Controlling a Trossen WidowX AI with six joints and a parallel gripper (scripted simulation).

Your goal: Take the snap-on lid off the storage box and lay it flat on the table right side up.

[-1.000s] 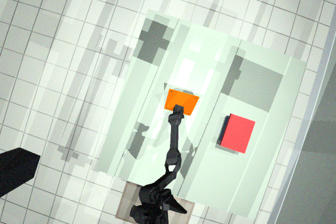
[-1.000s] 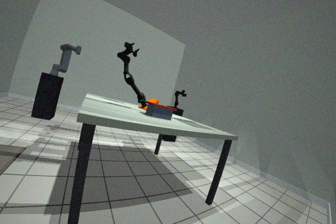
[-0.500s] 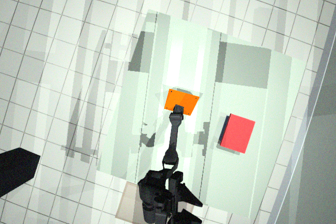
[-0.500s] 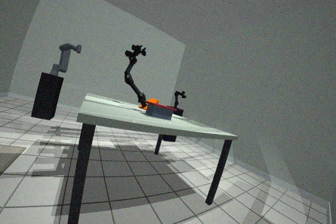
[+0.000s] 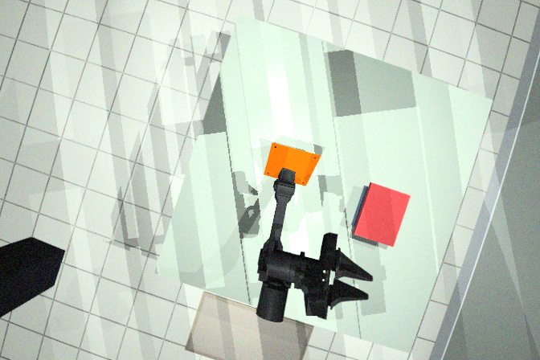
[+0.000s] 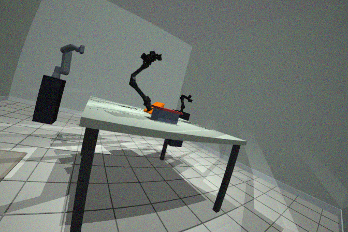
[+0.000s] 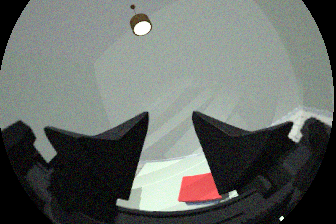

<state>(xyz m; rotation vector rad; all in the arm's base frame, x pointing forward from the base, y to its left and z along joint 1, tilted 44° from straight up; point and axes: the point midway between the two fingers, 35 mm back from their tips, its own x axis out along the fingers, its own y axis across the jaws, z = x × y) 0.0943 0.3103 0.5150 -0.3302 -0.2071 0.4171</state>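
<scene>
Right now my gripper tip is 260 mm short of the red lid, 110 mm to the right of it and 520 mm above it. Also, from my gripper tip: grey-blue storage box (260 mm ahead, 110 mm to the left, 570 mm below).
</scene>
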